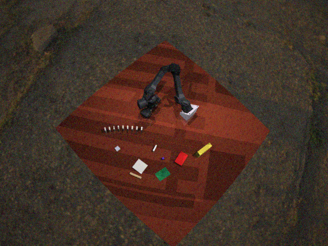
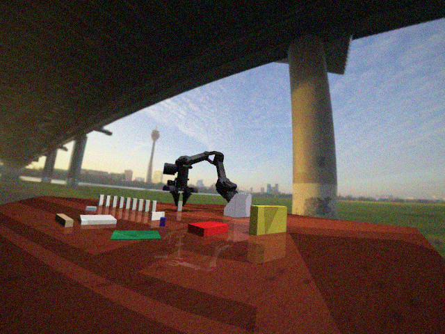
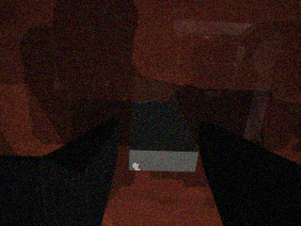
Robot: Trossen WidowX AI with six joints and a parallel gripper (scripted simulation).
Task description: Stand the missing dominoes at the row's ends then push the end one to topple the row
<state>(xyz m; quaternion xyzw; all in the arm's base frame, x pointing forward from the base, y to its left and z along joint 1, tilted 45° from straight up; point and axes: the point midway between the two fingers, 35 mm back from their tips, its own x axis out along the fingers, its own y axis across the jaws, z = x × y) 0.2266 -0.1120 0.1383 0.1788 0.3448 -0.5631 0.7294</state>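
The purple piece is 150 mm ahead of my gripper tip, 350 mm to the left of it and 10 mm below it. From my gripper tip the other things lie so: white slab (320 mm ahead, 300 mm to the left, 20 mm below); then red block (50 mm ahead, 430 mm to the left, 10 mm below); then grey cube (370 mm ahead, 90 mm to the left, 20 mm below).
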